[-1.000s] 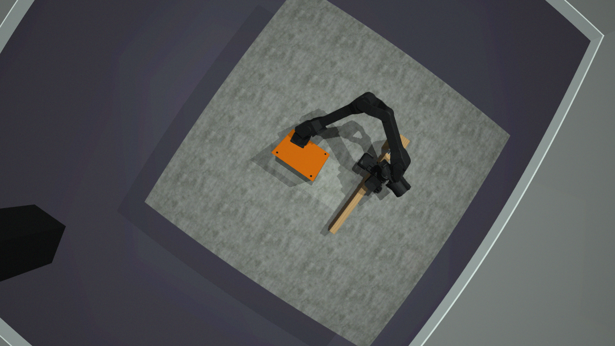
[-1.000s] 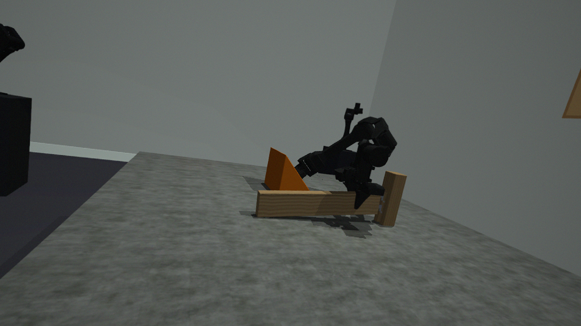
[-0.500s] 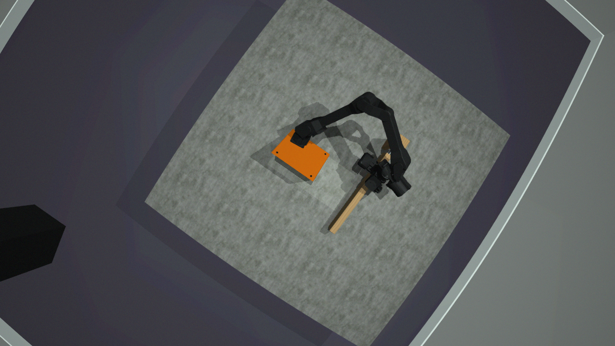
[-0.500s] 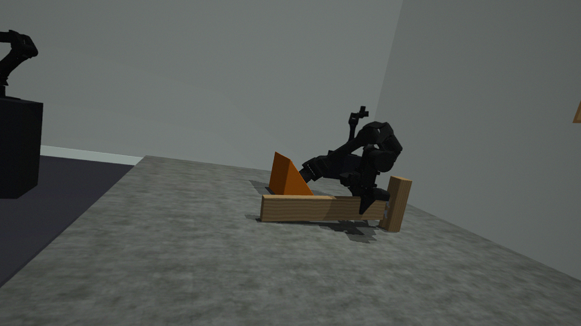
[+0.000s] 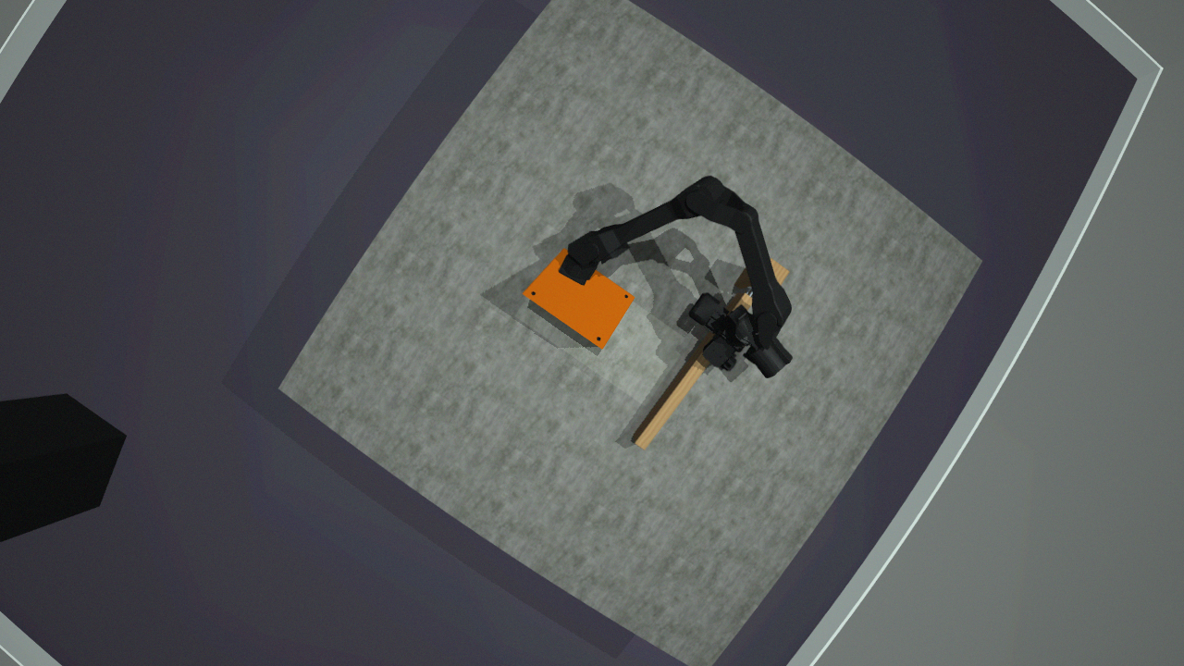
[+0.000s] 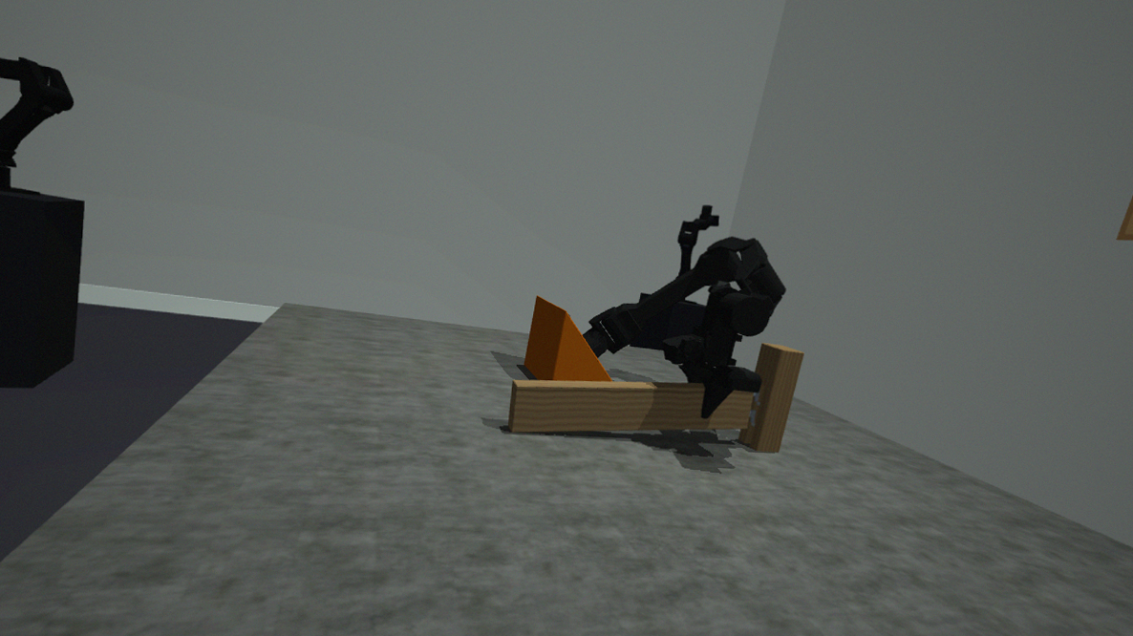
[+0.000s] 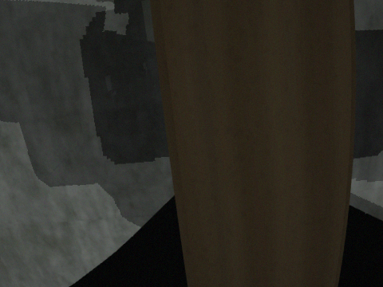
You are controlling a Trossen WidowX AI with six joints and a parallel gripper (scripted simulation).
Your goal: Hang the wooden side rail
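Now: gripper tip 13 cm to the right of the headboard post, 4 cm below it and 2 cm short of it.
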